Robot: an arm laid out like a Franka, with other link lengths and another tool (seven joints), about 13 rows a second.
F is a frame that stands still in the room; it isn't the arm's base.
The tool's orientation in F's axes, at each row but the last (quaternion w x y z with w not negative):
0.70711 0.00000 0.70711 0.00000
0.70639 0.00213 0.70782 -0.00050
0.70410 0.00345 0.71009 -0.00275
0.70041 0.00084 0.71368 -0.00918
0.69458 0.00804 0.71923 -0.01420
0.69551 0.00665 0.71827 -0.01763
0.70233 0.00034 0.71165 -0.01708
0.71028 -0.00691 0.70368 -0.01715
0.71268 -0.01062 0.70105 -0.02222
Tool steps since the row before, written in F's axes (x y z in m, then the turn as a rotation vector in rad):
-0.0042 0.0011 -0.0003 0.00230 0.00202 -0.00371
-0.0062 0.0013 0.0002 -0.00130 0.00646 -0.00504
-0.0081 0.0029 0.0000 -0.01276 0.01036 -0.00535
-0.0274 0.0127 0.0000 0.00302 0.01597 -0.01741
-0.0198 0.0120 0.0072 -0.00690 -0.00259 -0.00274
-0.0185 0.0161 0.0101 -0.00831 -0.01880 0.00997
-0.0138 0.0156 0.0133 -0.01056 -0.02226 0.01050
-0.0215 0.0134 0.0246 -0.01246 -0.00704 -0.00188
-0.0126 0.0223 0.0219 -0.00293 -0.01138 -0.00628
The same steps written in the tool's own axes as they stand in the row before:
0.0003 0.0011 -0.0042 0.00371 0.00202 0.00230
-0.0002 0.0013 -0.0062 0.00506 0.00644 -0.00131
0.0001 0.0028 -0.0081 0.00547 0.01024 -0.01280
0.0004 0.0123 -0.0276 0.01716 0.01622 0.00312
-0.0066 0.0113 -0.0204 0.00300 -0.00278 -0.00672
-0.0097 0.0153 -0.0194 -0.00941 -0.01923 -0.00797
-0.0135 0.0149 -0.0144 -0.00983 -0.02276 -0.01014
-0.0252 0.0122 -0.0215 0.00201 -0.00715 -0.01238
-0.0231 0.0210 -0.0126 0.00676 -0.01112 -0.00285

